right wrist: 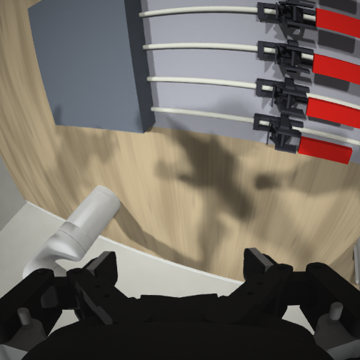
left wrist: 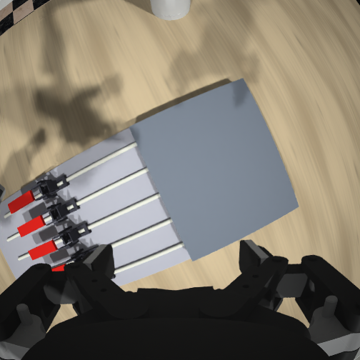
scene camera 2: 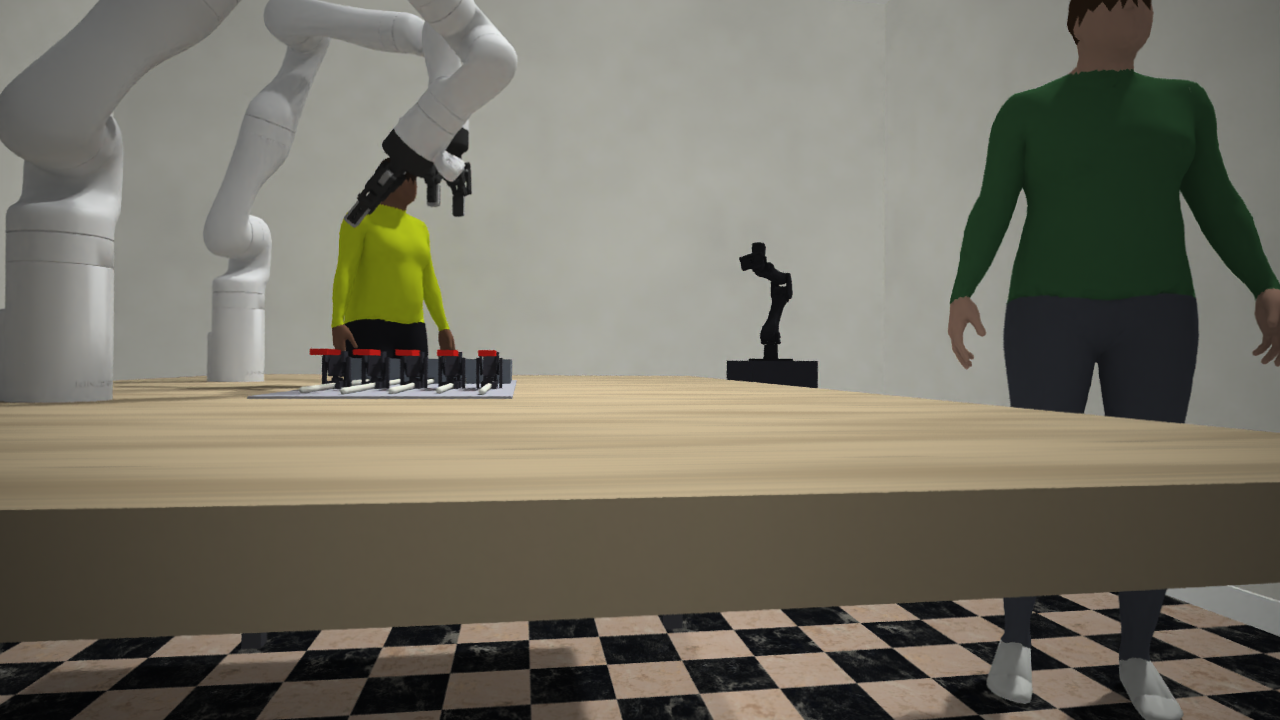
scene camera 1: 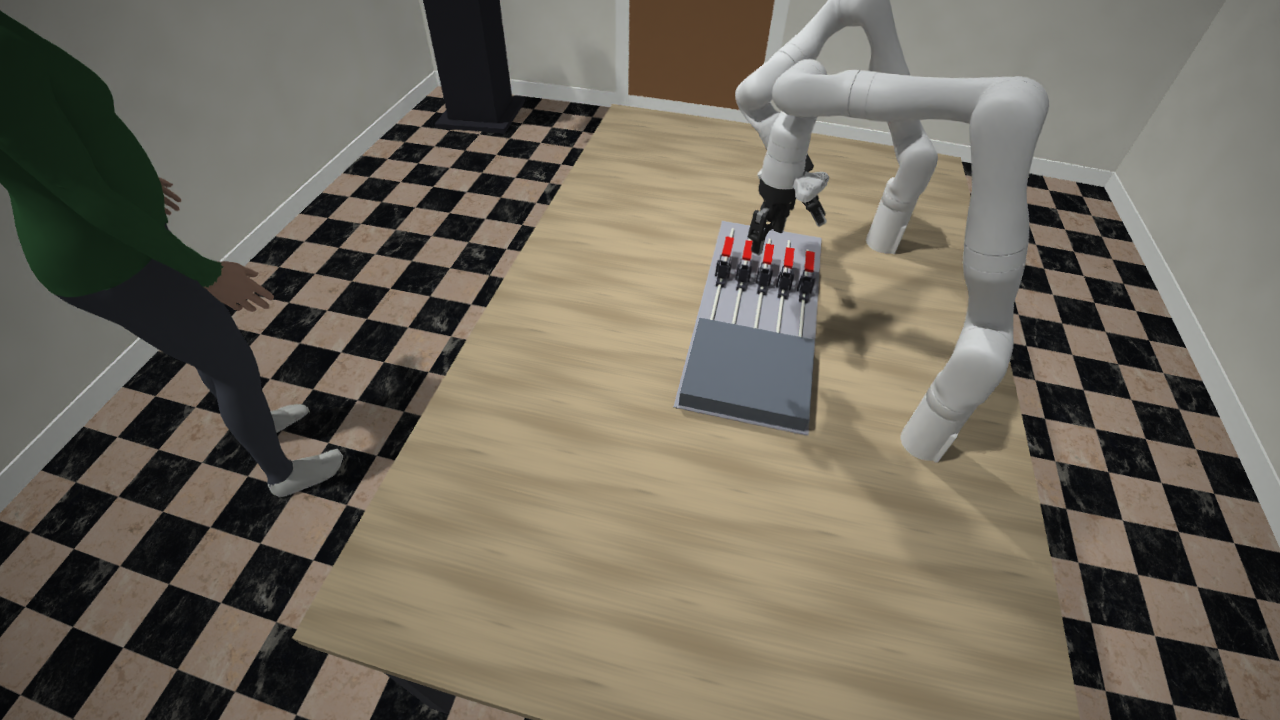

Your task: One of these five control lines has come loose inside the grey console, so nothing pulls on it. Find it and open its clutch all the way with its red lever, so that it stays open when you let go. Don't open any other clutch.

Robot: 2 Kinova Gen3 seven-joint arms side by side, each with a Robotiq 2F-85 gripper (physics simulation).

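Where they show: left gripper, fingertip midpoint: [scene camera 2: 446,211] [scene camera 1: 767,242]; right gripper, fingertip midpoint: [scene camera 2: 357,216] [scene camera 1: 822,220]; left arm's base, link origin: [scene camera 2: 238,381] [scene camera 1: 921,442]; right arm's base, link origin: [scene camera 2: 60,400] [scene camera 1: 881,243].
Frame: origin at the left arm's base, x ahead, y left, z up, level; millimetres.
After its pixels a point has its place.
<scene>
The grey console [scene camera 1: 747,362] @[x 401, y 78, z 47 mm] [left wrist: 215,160] [right wrist: 85,60] covers one end of a pale plate [scene camera 1: 725,304] @[x 578, y -86, z 9 mm] [left wrist: 107,174] [right wrist: 200,30]. Five white lines run from it through black clutches, each with a red lever, such as the middle red lever [scene camera 1: 768,254] @[x 545, y -278, z 59 mm] [scene camera 2: 407,352] @[x 567, y -318, z 55 mm]. The levers look low and roughly flat. The left wrist view partly hides the levers near its fingers. Inside the console is hidden. My left gripper [left wrist: 175,257] [scene camera 1: 760,234] @[x 449, y 0, z 313 mm] [scene camera 2: 446,205] @[x 449, y 0, z 313 mm] is open, high above the plate. My right gripper [right wrist: 179,265] [scene camera 1: 816,213] @[x 413, y -211, z 265 mm] [scene camera 2: 358,214] @[x 413, y -211, z 265 mm] is open, raised above the table beside the plate.
The plate lies on the wooden table [scene camera 1: 626,537] @[x 375, y 555, z 0 mm]. A person in green [scene camera 1: 80,179] [scene camera 2: 1100,188] stands beside it. A person in yellow [scene camera 2: 384,268] and a small black arm [scene camera 2: 776,300] are behind. My two grippers are close together in scene camera 2.
</scene>
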